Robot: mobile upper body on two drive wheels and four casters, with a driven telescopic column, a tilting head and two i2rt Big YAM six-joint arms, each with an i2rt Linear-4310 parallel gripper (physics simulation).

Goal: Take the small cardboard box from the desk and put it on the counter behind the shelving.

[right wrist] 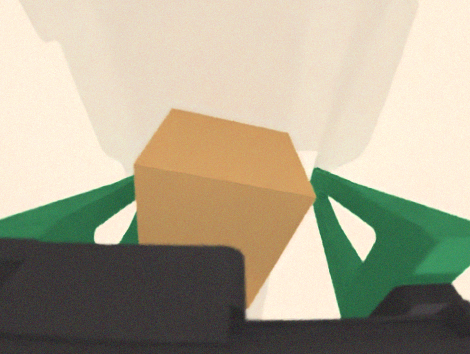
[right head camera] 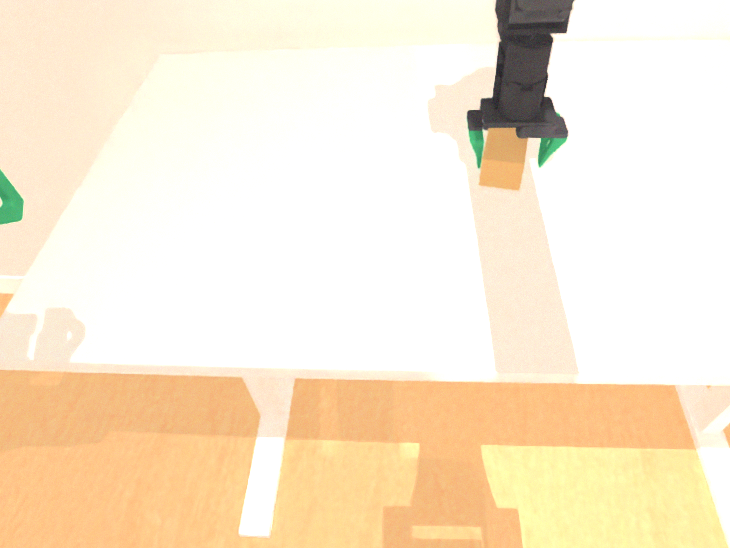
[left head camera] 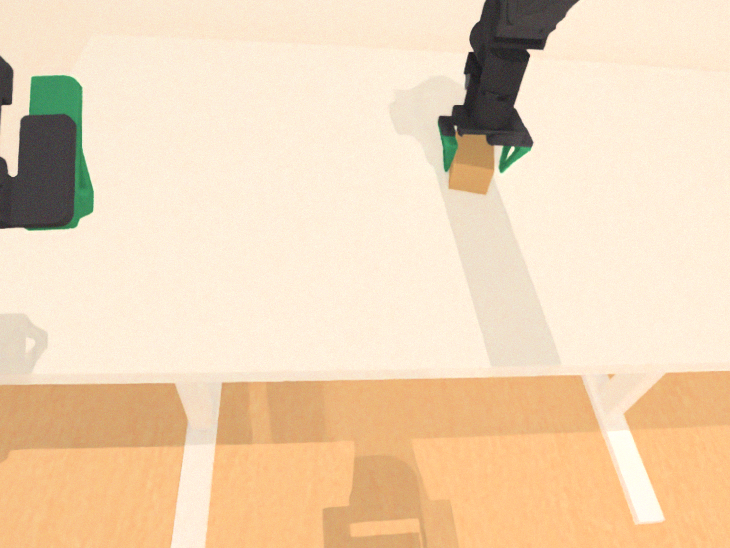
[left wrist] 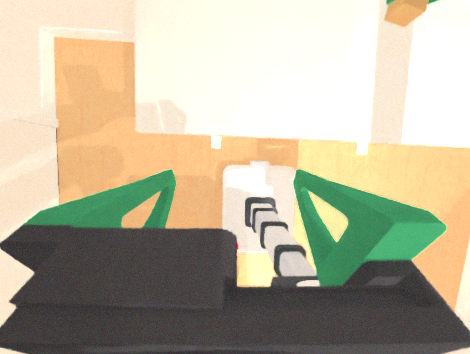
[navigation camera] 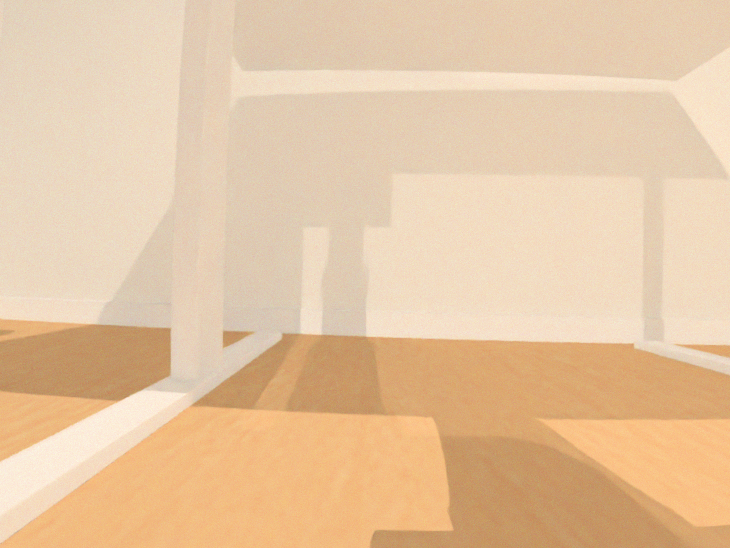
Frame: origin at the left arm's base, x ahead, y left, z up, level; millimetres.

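Seen in the pictures: left gripper, fingertip midpoint: [left wrist: 234, 176]; right gripper, fingertip midpoint: [right wrist: 235, 176].
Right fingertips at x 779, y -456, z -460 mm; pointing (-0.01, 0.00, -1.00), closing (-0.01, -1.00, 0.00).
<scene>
A point is followed by its place in that frame.
The small cardboard box [left head camera: 470, 171] @[x 727, y -430, z -420 mm] [right head camera: 502, 162] @[x 727, y -433, z -411 mm] [right wrist: 215, 190] @[x 810, y -450, z -410 mm] stands on the white desk [left head camera: 265, 235] @[x 632, y -126, z -460 mm] [right head camera: 294, 235] @[x 634, y -136, z -460 mm] [left wrist: 250, 65] @[x 602, y -53, z -460 mm], right of the middle in both head views. It also shows at the top right edge of the left wrist view [left wrist: 406, 11] @[x 728, y -430, z -424 mm]. My right gripper [left head camera: 474, 168] @[x 779, y -456, z -460 mm] [right head camera: 509, 165] @[x 779, y -456, z -460 mm] [right wrist: 235, 176] @[x 779, y -456, z -460 mm] is open, with its green fingers on either side of the box; a small gap shows at the right finger. Its palm hides part of the box. My left gripper [left wrist: 234, 176] @[x 342, y -4, z -136 mm] is open and empty, off to the left and away from the box. The counter and the shelving cannot be made out.
White desk legs [left head camera: 197, 466] [right head camera: 262, 471] [navigation camera: 200, 206] @[x 767, y 74, z -1074 mm] stand below the desk on the wooden floor [left head camera: 283, 489] @[x 596, y -130, z -1409 mm] [navigation camera: 294, 471] @[x 605, y -148, z -1410 mm]. A pale wall [navigation camera: 501, 253] @[x 1220, y -701, z -1103 mm] stands behind the desk. The robot's own light base [left wrist: 232, 200] @[x 80, y -32, z -1150 mm] shows low in the left wrist view.
</scene>
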